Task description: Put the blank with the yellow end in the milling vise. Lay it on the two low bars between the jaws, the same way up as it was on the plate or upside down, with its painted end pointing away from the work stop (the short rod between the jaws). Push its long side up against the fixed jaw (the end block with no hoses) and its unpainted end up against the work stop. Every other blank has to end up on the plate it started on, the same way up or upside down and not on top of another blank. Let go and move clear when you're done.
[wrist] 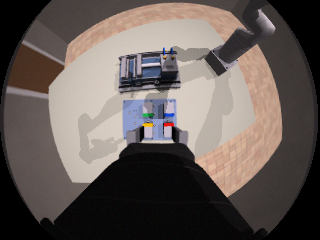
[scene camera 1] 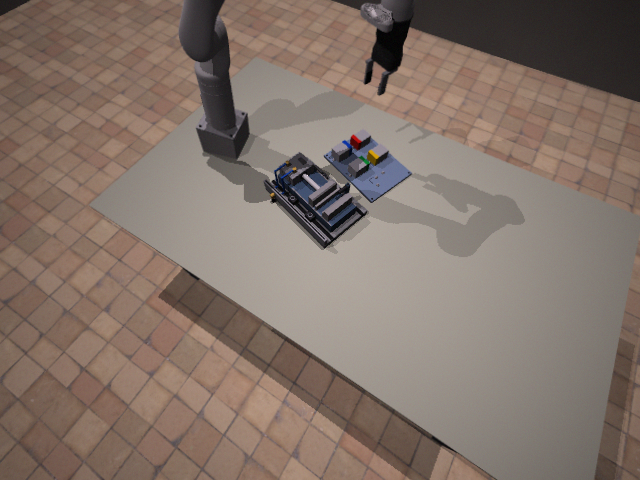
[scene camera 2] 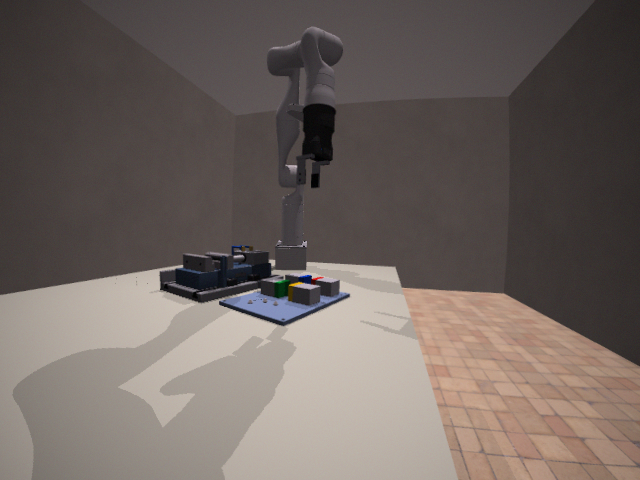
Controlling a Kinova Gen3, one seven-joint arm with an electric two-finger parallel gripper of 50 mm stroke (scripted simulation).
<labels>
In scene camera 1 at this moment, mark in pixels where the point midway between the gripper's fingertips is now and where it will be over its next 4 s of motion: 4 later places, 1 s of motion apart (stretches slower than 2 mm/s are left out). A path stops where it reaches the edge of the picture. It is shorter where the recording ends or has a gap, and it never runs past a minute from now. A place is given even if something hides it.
My gripper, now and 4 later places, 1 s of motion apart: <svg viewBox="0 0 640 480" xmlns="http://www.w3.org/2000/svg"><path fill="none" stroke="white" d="M374 88L370 79L371 80L371 82L371 82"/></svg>
</labels>
